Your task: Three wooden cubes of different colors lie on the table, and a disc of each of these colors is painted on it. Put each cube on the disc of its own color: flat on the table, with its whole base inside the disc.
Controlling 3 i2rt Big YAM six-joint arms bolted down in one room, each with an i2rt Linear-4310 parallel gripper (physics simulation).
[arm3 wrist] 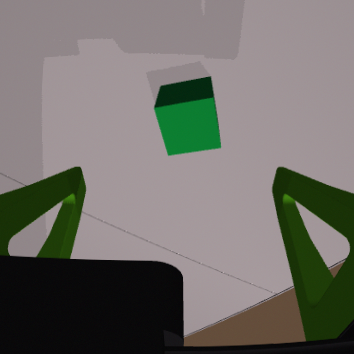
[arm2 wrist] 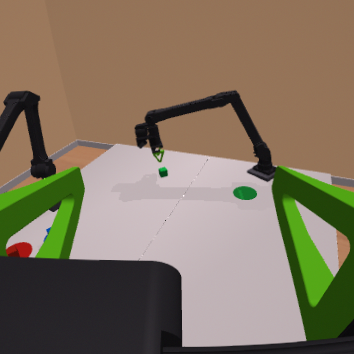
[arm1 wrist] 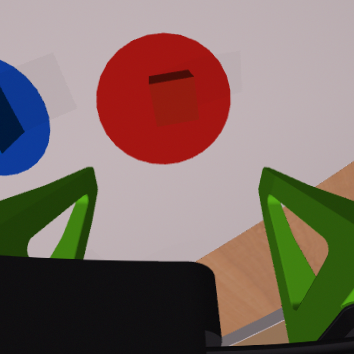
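The green cube (arm3 wrist: 192,125) (arm2 wrist: 163,172) lies on the table, off the green disc (arm2 wrist: 245,193). My arm3 gripper (arm3 wrist: 179,172) (arm2 wrist: 158,156) is open above the table, with the cube ahead of its fingertips. The red cube (arm1 wrist: 175,102) stands inside the red disc (arm1 wrist: 120,120); the disc (arm2 wrist: 22,248) also shows in the arm2 wrist view. A dark-sided cube (arm1 wrist: 7,125) stands on the blue disc (arm1 wrist: 35,120), partly cut off by the view edge. My arm1 gripper (arm1 wrist: 178,172) is open near the red disc. My arm2 gripper (arm2 wrist: 178,172) is open, high above the table.
In the arm2 wrist view the black arm3 (arm2 wrist: 195,106) reaches over the table (arm2 wrist: 220,280) from its base at the far right. Another black arm (arm2 wrist: 35,130) stands at the left. A thin seam crosses the table. Wooden floor shows beyond the table edge.
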